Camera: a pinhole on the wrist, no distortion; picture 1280 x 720 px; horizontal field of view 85.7 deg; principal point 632.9 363.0 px. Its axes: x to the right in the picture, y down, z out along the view. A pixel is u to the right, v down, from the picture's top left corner.
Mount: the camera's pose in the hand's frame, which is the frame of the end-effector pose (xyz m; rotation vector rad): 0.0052 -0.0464 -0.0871 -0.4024 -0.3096 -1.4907
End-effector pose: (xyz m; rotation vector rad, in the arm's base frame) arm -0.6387 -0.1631 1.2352 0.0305 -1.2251 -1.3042
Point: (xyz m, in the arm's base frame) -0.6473 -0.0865 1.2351
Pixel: 617.7 61.4
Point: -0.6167 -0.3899 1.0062
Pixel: behind the camera
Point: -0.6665 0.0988 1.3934
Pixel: 532.3 183.6
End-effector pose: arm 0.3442 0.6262 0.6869 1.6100 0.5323 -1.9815
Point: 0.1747 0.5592 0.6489
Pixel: 1004.7 518.0
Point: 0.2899 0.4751 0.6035
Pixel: 575.8 640.5
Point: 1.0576 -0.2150 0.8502
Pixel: outside the picture
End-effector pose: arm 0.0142 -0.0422 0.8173 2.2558 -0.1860 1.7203
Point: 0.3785 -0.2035 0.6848
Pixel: 847.1 254.6
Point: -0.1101 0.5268 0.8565
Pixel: behind the camera
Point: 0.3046 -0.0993 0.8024
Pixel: 938.1 424.3
